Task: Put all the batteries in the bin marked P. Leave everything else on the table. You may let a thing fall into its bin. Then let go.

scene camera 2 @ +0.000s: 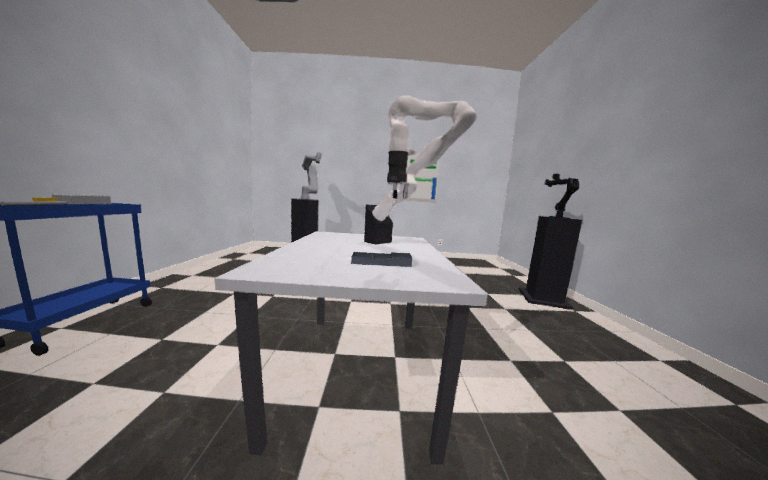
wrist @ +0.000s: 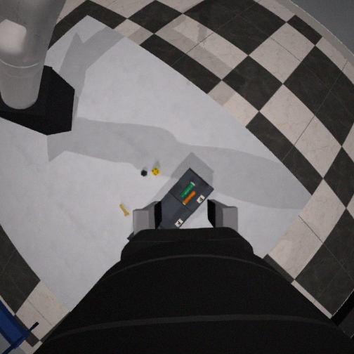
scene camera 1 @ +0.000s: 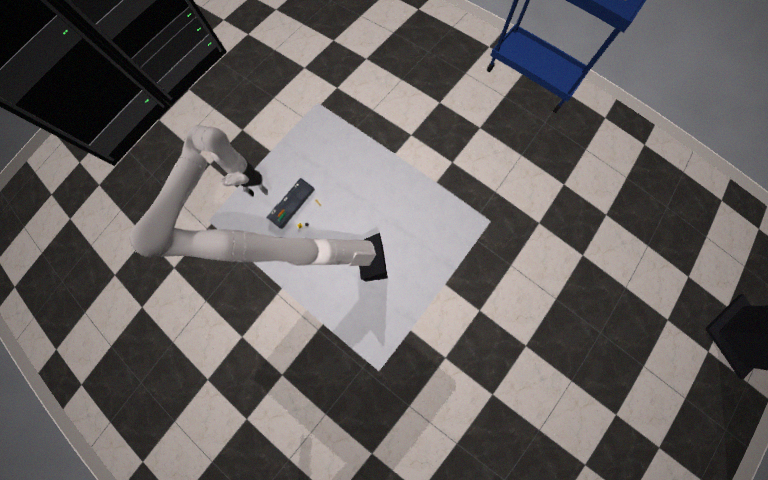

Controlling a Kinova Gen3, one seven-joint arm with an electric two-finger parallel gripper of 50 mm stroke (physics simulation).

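Frame: origin at the arm's base, x ahead, y left, z up, level; centimetres.
Where they show: gripper, fingertip midpoint: [scene camera 2: 399, 198] [scene camera 1: 259, 193]; arm's base, link origin: [scene camera 2: 378, 215] [scene camera 1: 367, 252].
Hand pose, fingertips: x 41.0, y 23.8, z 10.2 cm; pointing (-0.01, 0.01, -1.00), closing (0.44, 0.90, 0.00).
Note:
Things, the pixels of their top centre, and the offset from my fingertips.
- long dark tray, top centre: [scene camera 2: 381, 253] [scene camera 1: 289, 201] dx +2.7, dy -5.4, dz -23.8 cm
- yellow die, top centre: [scene camera 1: 299, 225] dx -9.3, dy -3.6, dz -26.2 cm
- small black piece, top centre: [scene camera 1: 306, 224] dx -10.5, dy -6.7, dz -26.9 cm
- thin tan piece, top centre: [scene camera 1: 317, 202] dx -4.0, dy -16.7, dz -26.4 cm
The bin marked P is the end compartment of a long dark tray [scene camera 1: 293, 203] [scene camera 2: 381, 260] [wrist: 172, 206]. A green battery [wrist: 187, 190] and an orange battery [wrist: 189, 198] lie side by side in that compartment, beside its P label [wrist: 200, 199]. Both also show small and blurred in scene camera 1. My gripper [scene camera 1: 257, 191] [scene camera 2: 399, 195] [wrist: 184, 209] is open and empty, well above the table. In the wrist view its fingers hide part of the tray, and the gripper body hides the tray's far end.
A yellow die [scene camera 1: 299, 225] [wrist: 155, 171] and a small black piece [scene camera 1: 306, 224] [wrist: 144, 173] lie near the P end of the tray. A thin tan piece [scene camera 1: 318, 202] [wrist: 124, 210] lies beside the tray's long side. The arm's black base [scene camera 1: 373, 267] [scene camera 2: 378, 229] stands on the table.

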